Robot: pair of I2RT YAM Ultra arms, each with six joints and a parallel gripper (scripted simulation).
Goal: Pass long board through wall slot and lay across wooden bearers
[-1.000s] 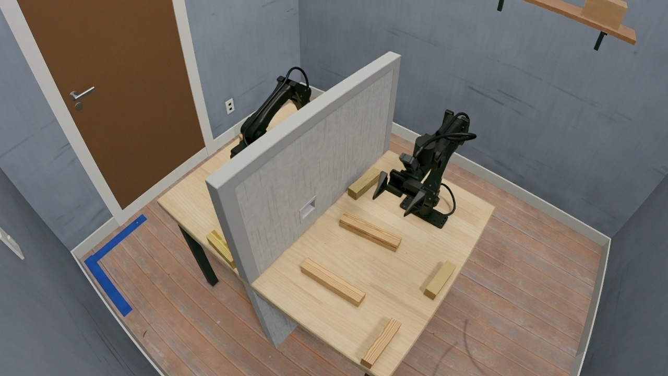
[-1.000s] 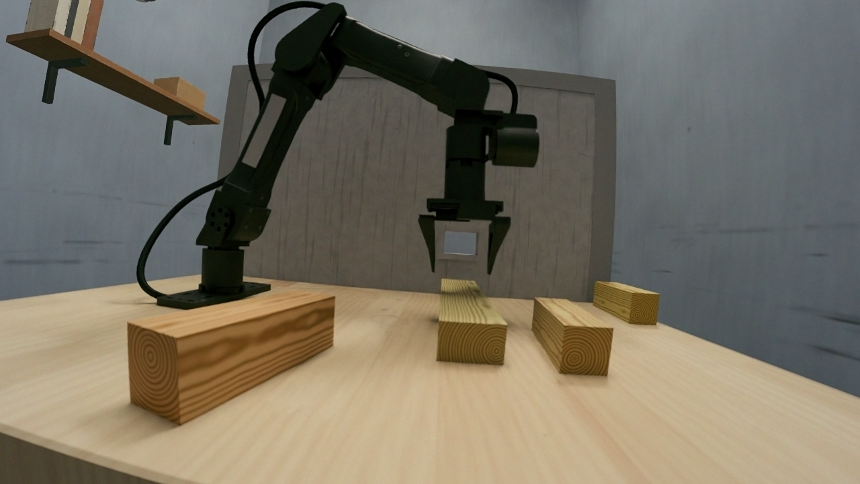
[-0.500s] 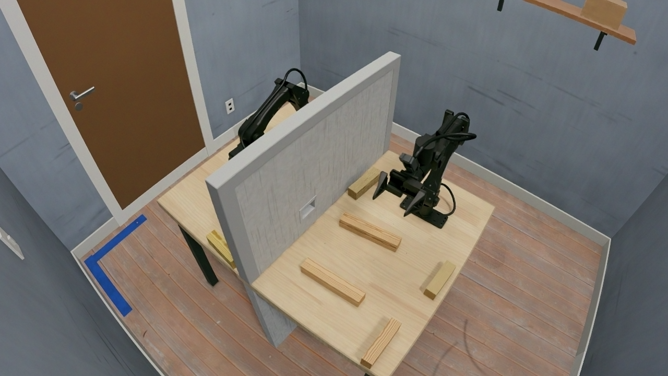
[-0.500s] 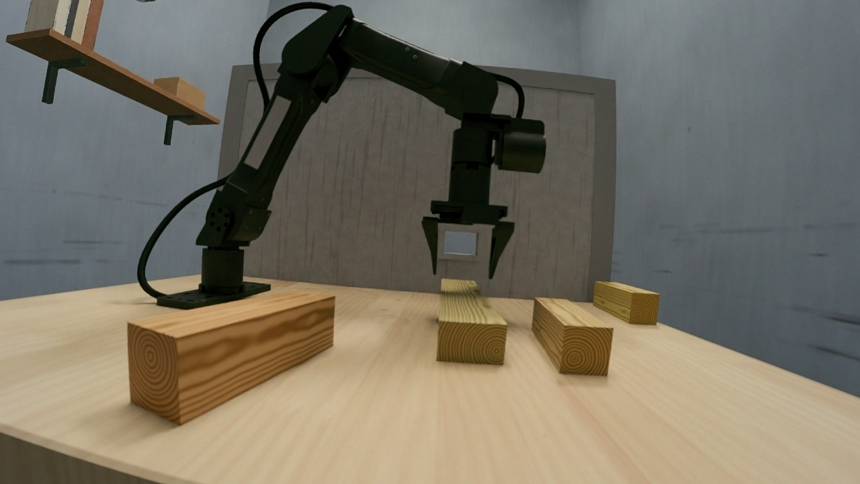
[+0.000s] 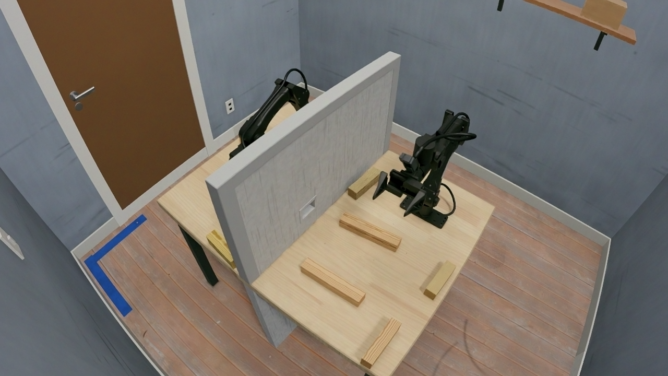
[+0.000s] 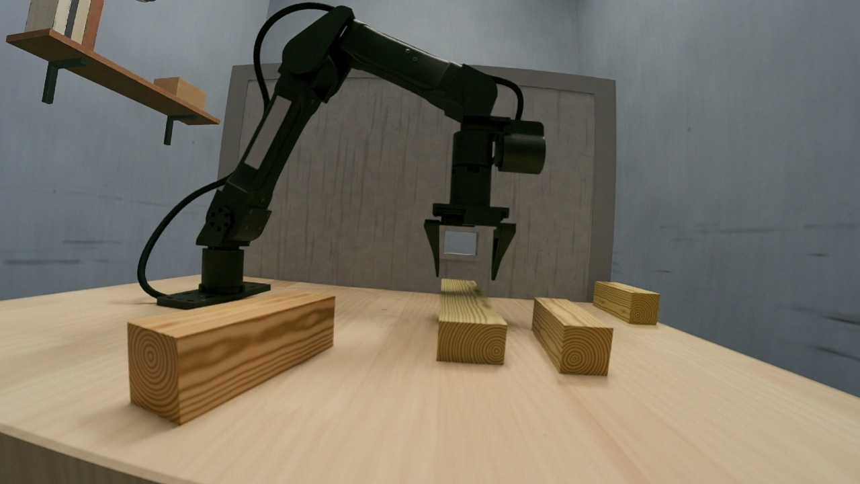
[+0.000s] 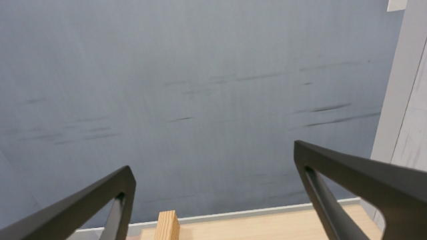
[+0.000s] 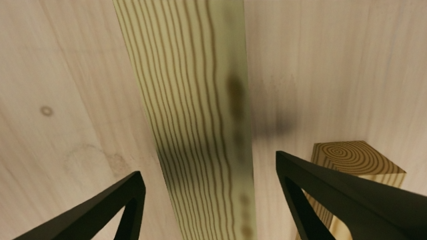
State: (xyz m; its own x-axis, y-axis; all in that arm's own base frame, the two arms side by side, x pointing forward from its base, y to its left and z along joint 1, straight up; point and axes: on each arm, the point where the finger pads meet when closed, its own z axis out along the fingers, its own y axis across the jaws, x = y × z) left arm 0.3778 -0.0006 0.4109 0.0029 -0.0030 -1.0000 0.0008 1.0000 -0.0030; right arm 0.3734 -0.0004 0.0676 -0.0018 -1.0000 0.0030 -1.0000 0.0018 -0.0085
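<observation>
Right now the long pale board is 5 cm below my right hand. From my right hand the other things lie so: wooden bearer (50 cm to the left, 12 cm ahead, 5 cm below); thick block (24 cm to the right, 16 cm behind, 4 cm below).
</observation>
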